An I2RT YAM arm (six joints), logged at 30 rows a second.
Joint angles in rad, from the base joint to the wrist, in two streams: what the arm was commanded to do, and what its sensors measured. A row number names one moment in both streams.
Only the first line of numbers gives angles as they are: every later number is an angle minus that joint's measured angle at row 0.
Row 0, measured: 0.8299 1.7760 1.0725 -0.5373 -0.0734 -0.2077
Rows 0 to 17, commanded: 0.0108 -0.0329 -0.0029 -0.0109 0.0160 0.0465; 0.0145 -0.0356 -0.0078 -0.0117 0.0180 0.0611; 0.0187 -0.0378 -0.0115 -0.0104 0.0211 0.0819; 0.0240 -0.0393 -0.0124 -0.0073 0.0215 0.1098; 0.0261 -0.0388 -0.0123 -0.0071 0.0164 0.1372; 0.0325 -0.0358 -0.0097 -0.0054 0.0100 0.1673; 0.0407 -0.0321 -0.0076 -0.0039 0.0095 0.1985; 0.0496 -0.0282 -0.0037 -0.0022 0.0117 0.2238; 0.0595 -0.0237 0.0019 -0.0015 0.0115 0.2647; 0.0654 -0.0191 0.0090 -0.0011 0.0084 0.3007; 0.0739 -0.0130 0.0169 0.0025 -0.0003 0.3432; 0.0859 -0.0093 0.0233 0.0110 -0.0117 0.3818; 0.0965 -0.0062 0.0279 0.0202 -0.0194 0.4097; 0.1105 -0.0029 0.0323 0.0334 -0.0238 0.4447; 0.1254 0.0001 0.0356 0.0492 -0.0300 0.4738; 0.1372 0.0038 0.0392 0.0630 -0.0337 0.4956; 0.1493 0.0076 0.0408 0.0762 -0.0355 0.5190; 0.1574 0.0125 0.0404 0.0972 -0.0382 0.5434
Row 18, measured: 0.1312 -0.0027 -0.0011 0.0359 -0.0153 0.4169
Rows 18 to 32, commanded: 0.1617 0.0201 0.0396 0.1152 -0.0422 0.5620; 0.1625 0.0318 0.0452 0.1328 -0.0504 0.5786; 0.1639 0.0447 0.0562 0.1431 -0.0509 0.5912; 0.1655 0.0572 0.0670 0.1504 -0.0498 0.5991; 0.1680 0.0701 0.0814 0.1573 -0.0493 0.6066; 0.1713 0.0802 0.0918 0.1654 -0.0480 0.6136; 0.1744 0.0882 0.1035 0.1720 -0.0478 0.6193; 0.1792 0.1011 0.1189 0.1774 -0.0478 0.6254; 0.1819 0.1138 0.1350 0.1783 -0.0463 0.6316; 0.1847 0.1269 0.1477 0.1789 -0.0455 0.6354; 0.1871 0.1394 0.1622 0.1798 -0.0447 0.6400; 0.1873 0.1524 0.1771 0.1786 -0.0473 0.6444; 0.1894 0.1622 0.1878 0.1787 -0.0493 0.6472; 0.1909 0.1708 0.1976 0.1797 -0.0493 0.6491; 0.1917 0.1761 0.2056 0.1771 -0.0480 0.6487
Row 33, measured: 0.1801 0.1537 0.1679 0.1678 -0.0454 0.6233
